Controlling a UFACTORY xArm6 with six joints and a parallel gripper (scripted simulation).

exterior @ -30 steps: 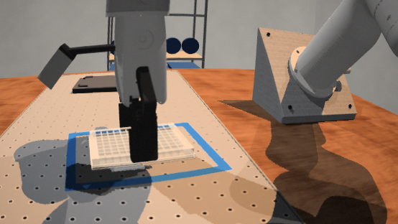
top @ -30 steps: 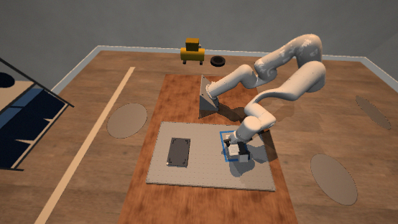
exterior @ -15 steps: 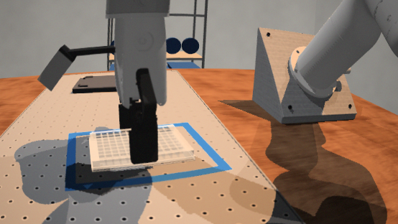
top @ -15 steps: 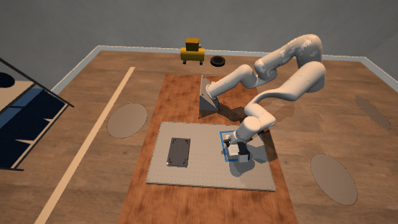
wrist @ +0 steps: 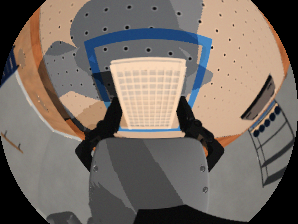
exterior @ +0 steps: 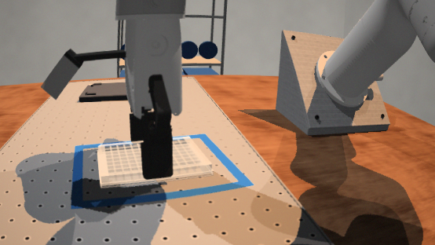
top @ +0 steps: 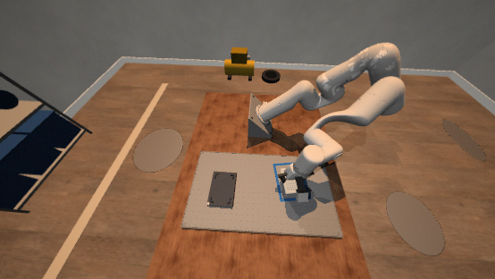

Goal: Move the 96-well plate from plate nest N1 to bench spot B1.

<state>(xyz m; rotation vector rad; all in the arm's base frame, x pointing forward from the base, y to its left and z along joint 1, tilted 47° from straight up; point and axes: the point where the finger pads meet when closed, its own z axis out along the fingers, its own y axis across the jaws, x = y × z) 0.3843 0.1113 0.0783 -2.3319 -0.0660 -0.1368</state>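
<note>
My gripper is now 10 mm above the 96-well plate. From my hand the other things lie so: dark plate nest N1: 40 mm ahead, 350 mm to the right, 10 mm below.
</note>
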